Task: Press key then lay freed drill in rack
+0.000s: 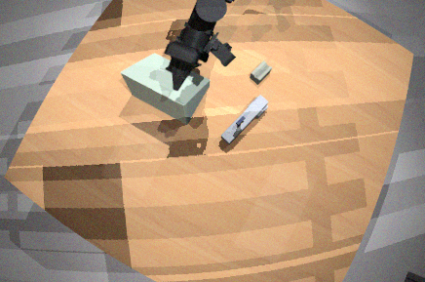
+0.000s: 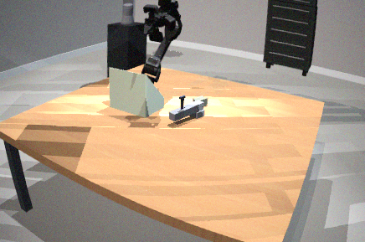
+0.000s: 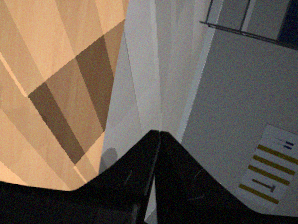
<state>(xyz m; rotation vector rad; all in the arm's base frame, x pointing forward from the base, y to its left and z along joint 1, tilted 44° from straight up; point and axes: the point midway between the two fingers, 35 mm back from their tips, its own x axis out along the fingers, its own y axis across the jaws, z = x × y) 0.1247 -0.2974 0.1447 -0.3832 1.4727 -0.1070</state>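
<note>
Now: the dark blue key 140 mm ahead of my gripper tip, 100 mm to the left of it and 300 mm below it. From my gripper tip the other things lie so: grey rack: 110 mm ahead, 310 mm to the left, 360 mm below; drill: 150 mm ahead, 150 mm to the left, 340 mm below.
</note>
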